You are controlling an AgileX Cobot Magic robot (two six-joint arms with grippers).
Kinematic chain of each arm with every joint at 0, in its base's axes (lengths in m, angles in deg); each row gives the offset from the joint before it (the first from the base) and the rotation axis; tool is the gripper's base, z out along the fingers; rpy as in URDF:
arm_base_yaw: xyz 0 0 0.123 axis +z
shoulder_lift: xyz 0 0 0 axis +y
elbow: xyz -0.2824 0 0.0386 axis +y
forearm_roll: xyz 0.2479 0 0.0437 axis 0.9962 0 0.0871
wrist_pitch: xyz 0 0 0 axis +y
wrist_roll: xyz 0.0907 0 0.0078 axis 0.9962 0 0.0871
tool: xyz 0 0 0 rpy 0 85 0
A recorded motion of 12 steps. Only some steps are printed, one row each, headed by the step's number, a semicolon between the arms.
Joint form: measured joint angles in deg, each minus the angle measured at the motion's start. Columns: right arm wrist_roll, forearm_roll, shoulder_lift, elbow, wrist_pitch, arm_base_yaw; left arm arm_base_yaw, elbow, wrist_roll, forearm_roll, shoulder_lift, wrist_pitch.
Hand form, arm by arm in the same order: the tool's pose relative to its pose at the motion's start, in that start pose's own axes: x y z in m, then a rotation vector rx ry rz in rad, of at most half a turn. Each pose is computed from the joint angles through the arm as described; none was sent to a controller.
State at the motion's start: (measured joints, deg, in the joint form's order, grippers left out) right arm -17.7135 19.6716 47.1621 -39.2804 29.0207 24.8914; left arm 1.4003 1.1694 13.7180 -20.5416 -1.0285 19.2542
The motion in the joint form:
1: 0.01 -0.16 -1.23 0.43 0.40 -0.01; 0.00 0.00 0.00 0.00 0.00 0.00
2: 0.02 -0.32 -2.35 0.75 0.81 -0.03; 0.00 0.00 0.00 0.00 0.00 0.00
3: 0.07 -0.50 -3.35 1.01 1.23 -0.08; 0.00 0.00 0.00 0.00 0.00 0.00
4: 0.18 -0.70 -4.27 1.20 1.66 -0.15; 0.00 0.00 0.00 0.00 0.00 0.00
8: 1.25 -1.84 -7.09 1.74 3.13 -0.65; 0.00 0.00 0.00 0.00 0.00 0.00
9: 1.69 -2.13 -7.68 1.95 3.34 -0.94; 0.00 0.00 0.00 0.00 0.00 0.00
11: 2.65 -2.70 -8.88 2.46 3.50 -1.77; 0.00 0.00 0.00 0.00 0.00 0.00
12: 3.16 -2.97 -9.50 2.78 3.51 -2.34; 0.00 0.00 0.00 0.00 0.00 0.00
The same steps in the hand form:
1: 0.0020 0.0008 -0.0043 -0.0006 -0.0067 -0.0045; 0.0000 0.0000 0.0000 0.0000 0.0000 0.0000
2: 0.0036 0.0015 -0.0084 -0.0010 -0.0133 -0.0088; 0.0000 0.0000 0.0000 0.0000 0.0000 0.0000
3: 0.0051 0.0020 -0.0120 -0.0007 -0.0186 -0.0124; 0.0000 0.0000 0.0000 0.0000 0.0000 0.0000
4: 0.0063 0.0024 -0.0155 0.0000 -0.0236 -0.0150; 0.0000 0.0000 0.0000 0.0000 0.0000 0.0000
8: 0.0104 0.0027 -0.0260 0.0107 -0.0359 -0.0156; 0.0000 0.0000 0.0000 0.0000 0.0000 0.0000
9: 0.0117 0.0023 -0.0279 0.0168 -0.0385 -0.0108; 0.0000 0.0000 0.0000 0.0000 0.0000 0.0000
11: 0.0143 0.0006 -0.0316 0.0339 -0.0474 0.0027; 0.0000 0.0000 0.0000 0.0000 0.0000 0.0000
12: 0.0158 -0.0005 -0.0334 0.0449 -0.0525 0.0115; 0.0000 0.0000 0.0000 0.0000 0.0000 0.0000

